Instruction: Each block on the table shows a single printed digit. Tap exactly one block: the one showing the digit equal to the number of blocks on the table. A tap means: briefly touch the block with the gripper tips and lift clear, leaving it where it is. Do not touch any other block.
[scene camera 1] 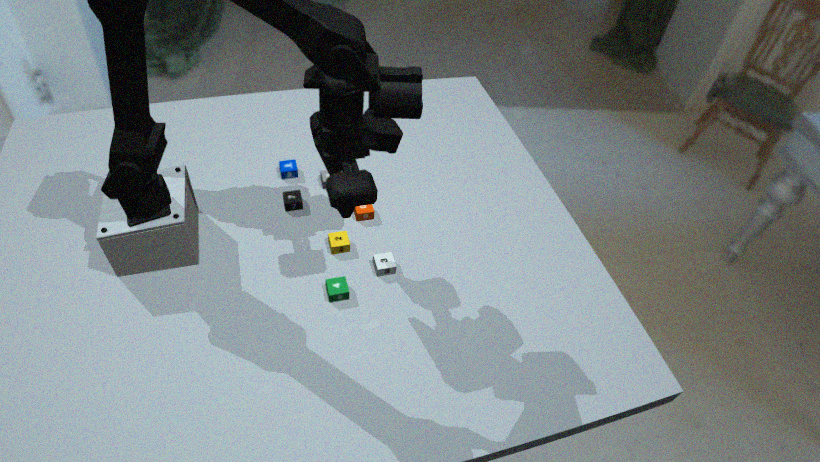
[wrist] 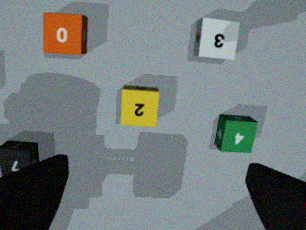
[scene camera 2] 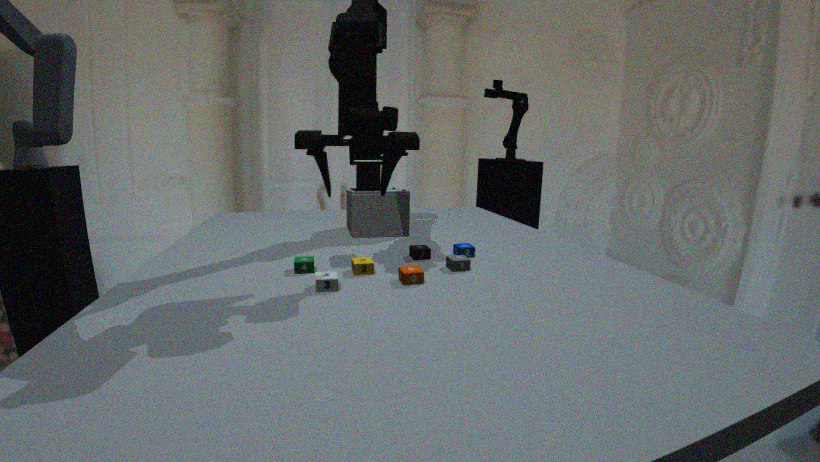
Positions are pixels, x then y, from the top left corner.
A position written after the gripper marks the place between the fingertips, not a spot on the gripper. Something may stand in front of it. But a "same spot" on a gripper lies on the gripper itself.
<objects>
gripper: scene camera 1 340,197; wrist; scene camera 2
same spot on gripper: (wrist: 39,188) = (scene camera 2: 383,178)
</objects>
